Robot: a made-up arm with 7 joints. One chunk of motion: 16 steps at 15 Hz.
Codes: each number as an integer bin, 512 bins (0 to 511) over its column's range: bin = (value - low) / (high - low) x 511, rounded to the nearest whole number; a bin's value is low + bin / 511 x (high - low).
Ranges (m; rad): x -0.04..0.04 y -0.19..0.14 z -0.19..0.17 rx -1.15..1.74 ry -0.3..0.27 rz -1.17..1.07
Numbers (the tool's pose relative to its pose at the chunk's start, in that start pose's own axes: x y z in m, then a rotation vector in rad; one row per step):
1: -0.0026 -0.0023 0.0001 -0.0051 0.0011 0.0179
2: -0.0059 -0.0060 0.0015 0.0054 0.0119 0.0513
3: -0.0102 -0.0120 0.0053 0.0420 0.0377 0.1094
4: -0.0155 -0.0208 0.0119 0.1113 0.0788 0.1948
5: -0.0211 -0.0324 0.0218 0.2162 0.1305 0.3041
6: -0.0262 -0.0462 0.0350 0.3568 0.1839 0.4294
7: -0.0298 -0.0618 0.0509 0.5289 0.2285 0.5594
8: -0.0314 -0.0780 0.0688 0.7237 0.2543 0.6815
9: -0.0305 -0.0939 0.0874 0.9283 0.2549 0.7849
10: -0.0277 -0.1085 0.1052 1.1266 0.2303 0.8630
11: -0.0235 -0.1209 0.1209 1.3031 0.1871 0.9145
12: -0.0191 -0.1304 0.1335 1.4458 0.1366 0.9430
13: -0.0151 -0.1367 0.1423 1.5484 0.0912 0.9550
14: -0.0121 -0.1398 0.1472 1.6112 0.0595 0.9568
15: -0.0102 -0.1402 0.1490 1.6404 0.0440 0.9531
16: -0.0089 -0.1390 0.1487 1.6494 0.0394 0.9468
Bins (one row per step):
1: 239 291 270 202 270 271
2: 218 285 272 204 280 279
3: 190 276 277 211 303 292
4: 156 262 287 223 340 311
5: 121 244 301 242 386 336
6: 88 223 319 266 434 365
7: 65 199 342 297 474 395
8: 55 173 367 331 497 422
9: 61 149 394 367 497 446
10: 79 126 419 403 475 464
11: 105 107 441 434 437 476
12: 133 92 459 459 391 482
13: 159 83 472 477 351 485
14: 178 78 479 488 322 485
15: 190 77 481 493 308 484
16: 199 79 481 495 304 483

